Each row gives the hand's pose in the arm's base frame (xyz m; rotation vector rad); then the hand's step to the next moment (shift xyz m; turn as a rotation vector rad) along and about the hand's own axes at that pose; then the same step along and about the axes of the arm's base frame.
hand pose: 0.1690 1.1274 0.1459 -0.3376 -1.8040 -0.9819
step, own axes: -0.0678 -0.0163 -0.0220 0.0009 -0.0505 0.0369
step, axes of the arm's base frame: 0.0345 -0.0131 -0.0631 -0.0555 -0.0043 -0.0286
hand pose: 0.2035 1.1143 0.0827 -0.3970 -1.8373 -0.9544
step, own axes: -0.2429 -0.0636 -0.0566 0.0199 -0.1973 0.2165
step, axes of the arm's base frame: 0.1059 -0.0492 -0.2294 -0.2690 0.0358 -0.1120
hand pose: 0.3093 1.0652 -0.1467 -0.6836 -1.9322 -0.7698
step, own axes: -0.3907 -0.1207 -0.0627 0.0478 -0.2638 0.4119
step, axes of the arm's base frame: 0.1135 -0.1834 -0.3530 -0.4355 0.1422 -0.1780
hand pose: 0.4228 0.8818 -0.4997 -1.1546 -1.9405 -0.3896
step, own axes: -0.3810 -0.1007 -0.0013 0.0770 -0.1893 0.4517
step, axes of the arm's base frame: 0.0073 -0.2754 -0.2818 -0.3998 0.2232 -0.1900
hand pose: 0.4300 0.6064 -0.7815 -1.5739 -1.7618 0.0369
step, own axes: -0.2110 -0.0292 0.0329 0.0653 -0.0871 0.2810
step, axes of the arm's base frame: -0.0524 -0.1740 -0.1159 -0.2222 0.1612 -0.1243
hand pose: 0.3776 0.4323 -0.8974 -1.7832 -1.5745 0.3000
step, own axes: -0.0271 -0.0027 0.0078 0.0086 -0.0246 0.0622
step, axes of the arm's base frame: -0.0129 -0.0225 -0.0115 -0.0545 0.0302 -0.0257
